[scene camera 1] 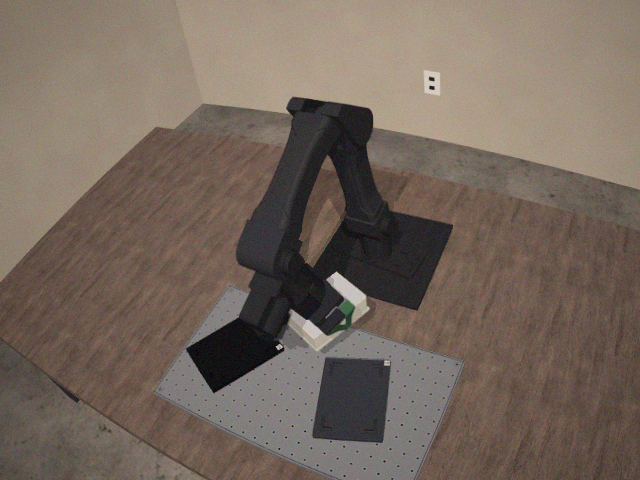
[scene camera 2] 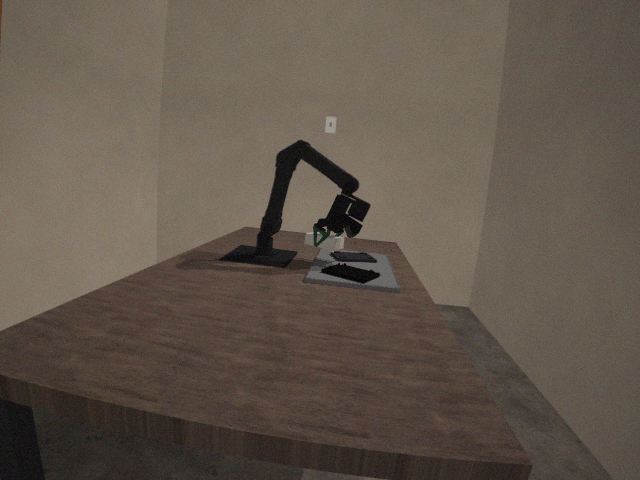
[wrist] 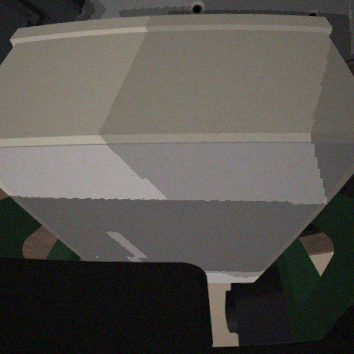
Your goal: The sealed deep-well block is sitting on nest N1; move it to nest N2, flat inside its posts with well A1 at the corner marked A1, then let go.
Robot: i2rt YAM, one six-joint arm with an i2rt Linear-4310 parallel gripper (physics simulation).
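Frame: origin at the arm's base, x left, y ahead, z down, level; centimetres.
Where they show: gripper, fingertip midpoint: (scene camera 1: 333, 312) (scene camera 2: 321, 244); arm's base, origin of the base link: (scene camera 1: 377, 254) (scene camera 2: 264, 255).
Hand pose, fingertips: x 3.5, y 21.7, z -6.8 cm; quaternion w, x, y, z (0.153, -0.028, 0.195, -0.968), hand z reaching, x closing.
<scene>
Things, the pixels of their top centre, and the offset from my fingertips. Level surfaces: height alone.
- pale sealed deep-well block, middle of its top: (wrist: 176, 256) (scene camera 1: 325, 302) (scene camera 2: 325, 234) dx -0.3, dy +1.3, dz -4.2 cm
- black nest, middle of its top: (scene camera 1: 231, 345) (scene camera 2: 351, 268) dx -14.5, dy +14.4, dz +3.8 cm
- dark grey nest, middle of its top: (scene camera 1: 352, 396) (scene camera 2: 353, 254) dx +11.1, dy +11.5, dz +4.2 cm
- wooden table, its level: dz +7.3 cm
The pale sealed deep-well block (scene camera 1: 347, 288) (scene camera 2: 337, 242) (wrist: 200, 90) hangs in the air, roughly level, near the pegboard's edge on the arm's side. My gripper (scene camera 1: 328, 308) (scene camera 2: 326, 236) (wrist: 177, 177) is shut on it, with green fingers at two opposite sides. A black nest (scene camera 1: 232, 356) (scene camera 2: 351, 273) lies on the left of the board in scene camera 1, and a dark grey nest (scene camera 1: 352, 400) (scene camera 2: 353, 256) lies to the right. Each shows a small white corner tag in that view; I cannot read the tags or tell N1 from N2. The block's A1 corner cannot be made out.
The grey perforated board (scene camera 1: 413, 397) (scene camera 2: 388, 283) bears both nests. The arm's black base plate (scene camera 1: 434, 242) (scene camera 2: 235, 256) is on the wooden table (scene camera 1: 516, 310) (scene camera 2: 232, 361) behind the board. The nests have raised corner posts.
</scene>
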